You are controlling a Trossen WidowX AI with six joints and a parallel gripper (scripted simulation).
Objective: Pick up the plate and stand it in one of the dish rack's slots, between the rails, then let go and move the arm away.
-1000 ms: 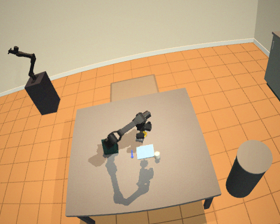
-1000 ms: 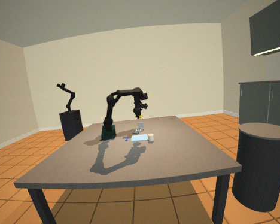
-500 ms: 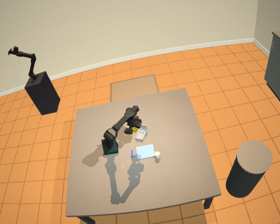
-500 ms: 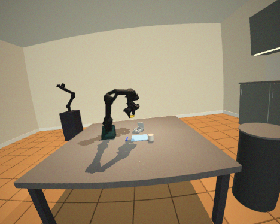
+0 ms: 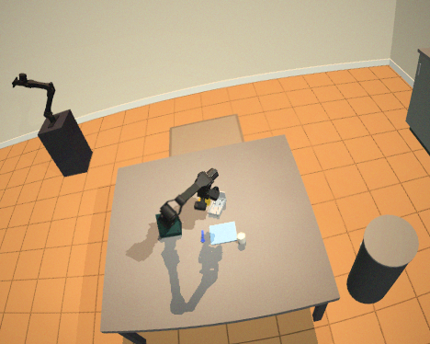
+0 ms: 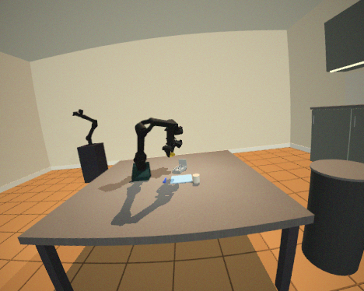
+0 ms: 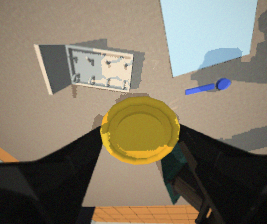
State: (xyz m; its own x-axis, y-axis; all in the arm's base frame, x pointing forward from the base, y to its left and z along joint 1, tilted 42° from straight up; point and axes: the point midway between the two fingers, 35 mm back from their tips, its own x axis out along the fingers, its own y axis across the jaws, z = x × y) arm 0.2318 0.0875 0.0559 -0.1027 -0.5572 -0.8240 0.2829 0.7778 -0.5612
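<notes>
Right now my gripper tip is 60 mm short of the grey dish rack, 70 mm to the right of it and 130 mm above it. The rest, counted from my gripper tip: pale blue mat 70 mm ahead, 130 mm to the right, 150 mm below; yellow plate 10 mm above; blue spoon 50 mm behind, 140 mm to the right, 150 mm below.
</notes>
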